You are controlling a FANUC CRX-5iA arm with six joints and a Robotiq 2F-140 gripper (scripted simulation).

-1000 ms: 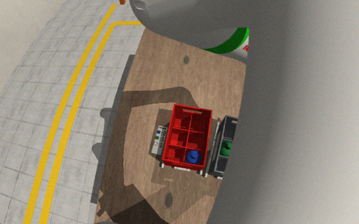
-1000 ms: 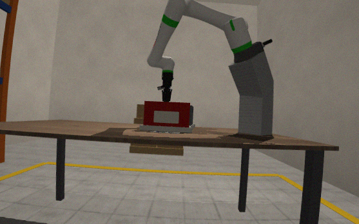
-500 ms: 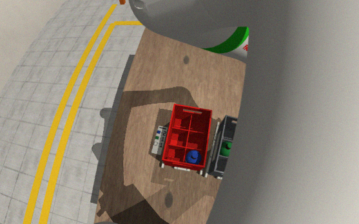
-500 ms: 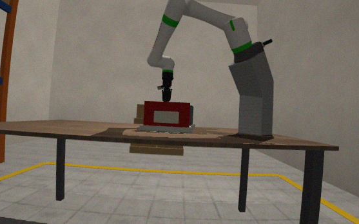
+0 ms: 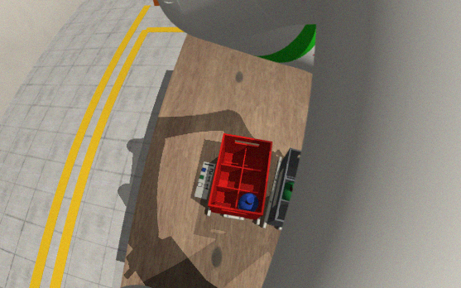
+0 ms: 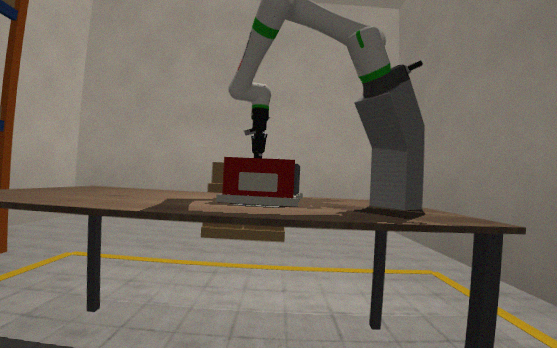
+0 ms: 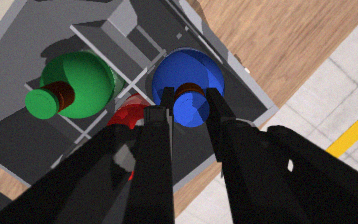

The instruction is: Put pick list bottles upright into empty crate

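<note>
The blue-label bottle is 80 mm below my hand. From my hand the other things lie so: grey crate: 110 mm below, 90 mm behind, 40 mm to the left; green-label bottle: 110 mm below, 100 mm behind, 80 mm to the left; red-label bottle: 110 mm below, 90 mm behind, 10 mm to the right.
</note>
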